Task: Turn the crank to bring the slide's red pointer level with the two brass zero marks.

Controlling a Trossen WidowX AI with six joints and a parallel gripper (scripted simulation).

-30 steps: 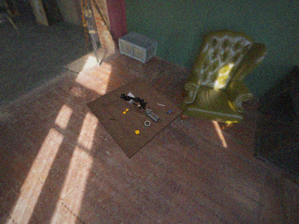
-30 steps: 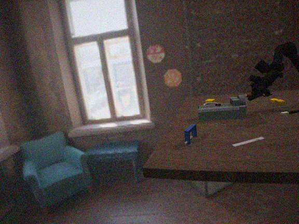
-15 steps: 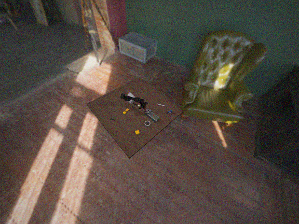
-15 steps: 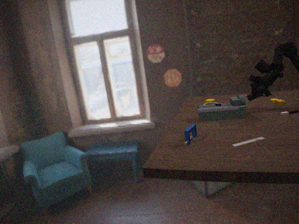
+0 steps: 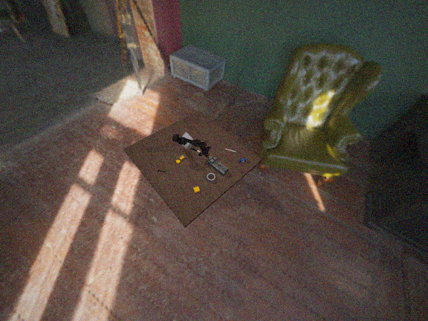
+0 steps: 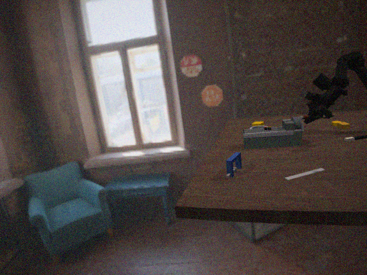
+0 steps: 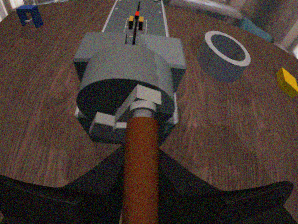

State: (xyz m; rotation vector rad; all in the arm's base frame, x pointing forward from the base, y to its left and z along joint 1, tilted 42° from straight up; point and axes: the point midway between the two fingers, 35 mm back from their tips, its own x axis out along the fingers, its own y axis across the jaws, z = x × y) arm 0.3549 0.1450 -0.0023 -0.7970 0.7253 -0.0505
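The crank handle lies 30 mm above my gripper tip and 20 mm behind it. The rest, counted from my gripper tip: yellow block: 340 mm to the right, 270 mm ahead, 80 mm below; then white strip: 370 mm to the left, 90 mm below, 10 mm ahead; then red pointer: 180 mm ahead, 50 mm to the left, 10 mm below.
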